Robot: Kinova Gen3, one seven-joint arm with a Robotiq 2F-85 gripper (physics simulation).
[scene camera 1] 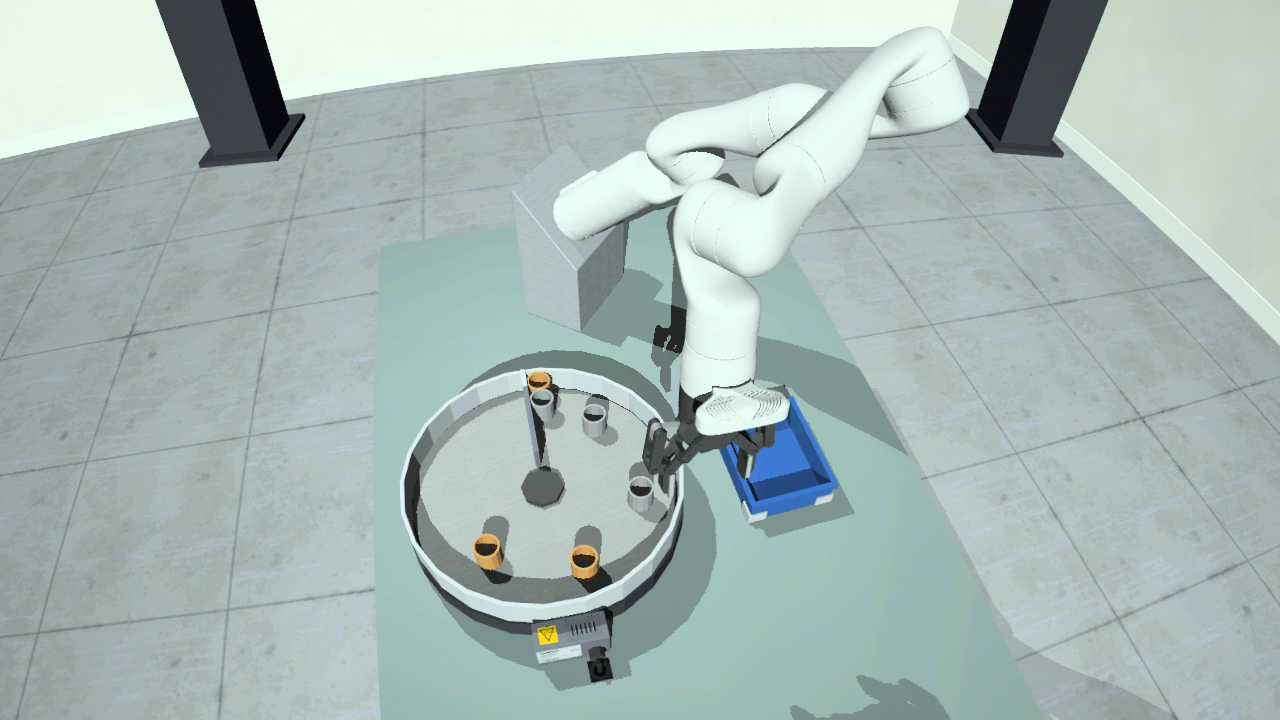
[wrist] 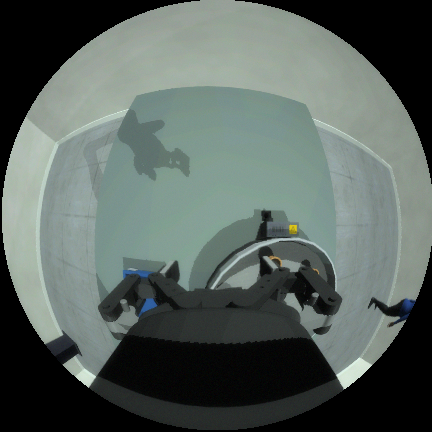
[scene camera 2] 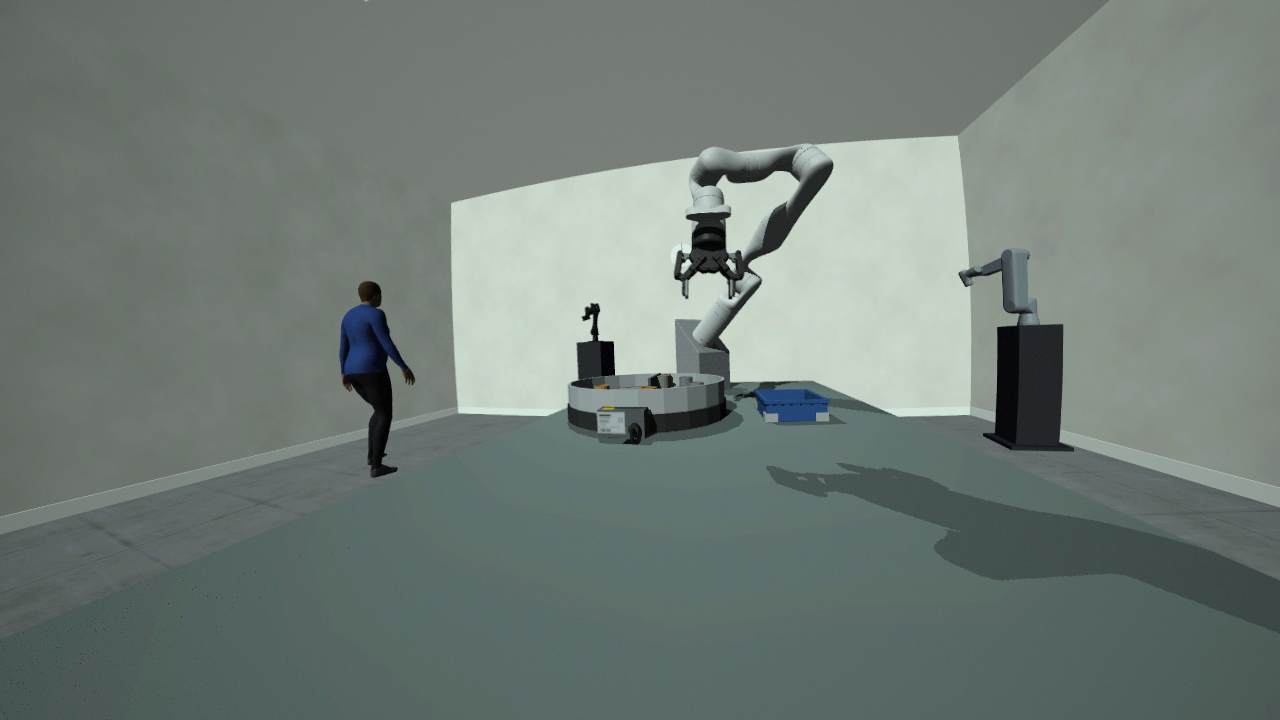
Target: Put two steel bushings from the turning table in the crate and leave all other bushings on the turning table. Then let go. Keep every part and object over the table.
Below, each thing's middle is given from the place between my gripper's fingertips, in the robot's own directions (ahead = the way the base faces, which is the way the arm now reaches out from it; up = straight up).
Scene:
I see the blue crate (scene camera 1: 793, 473) 26 cm below my hand, 21 cm behind it and 16 cm to the left of it.

